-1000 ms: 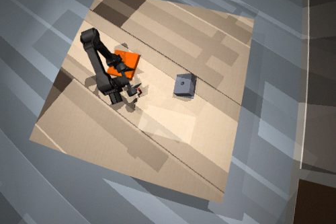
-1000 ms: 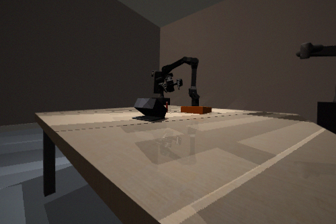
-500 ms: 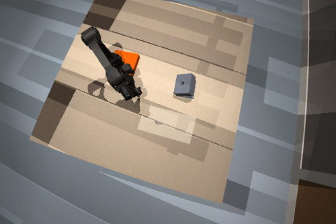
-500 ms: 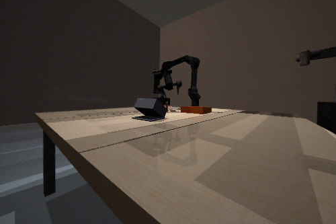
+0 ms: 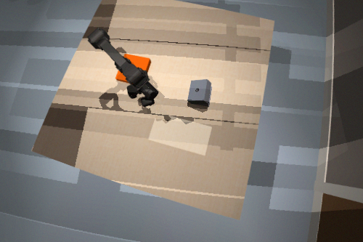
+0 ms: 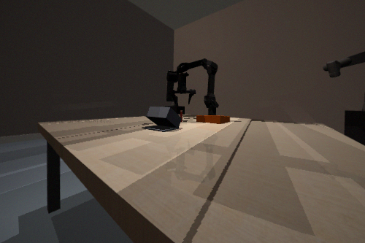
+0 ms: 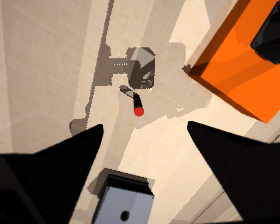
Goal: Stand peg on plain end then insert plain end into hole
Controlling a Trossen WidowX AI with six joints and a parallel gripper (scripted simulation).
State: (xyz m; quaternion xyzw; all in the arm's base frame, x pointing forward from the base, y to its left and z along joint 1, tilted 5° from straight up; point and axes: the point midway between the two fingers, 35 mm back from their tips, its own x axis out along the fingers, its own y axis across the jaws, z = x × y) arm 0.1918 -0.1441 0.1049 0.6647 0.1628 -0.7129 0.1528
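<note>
Now: gripper tip 6 cm above the red peg. From my gripper tip the other things lie so: dark sloped panel (28 cm ahead, 8 cm to the left, 7 cm below).
</note>
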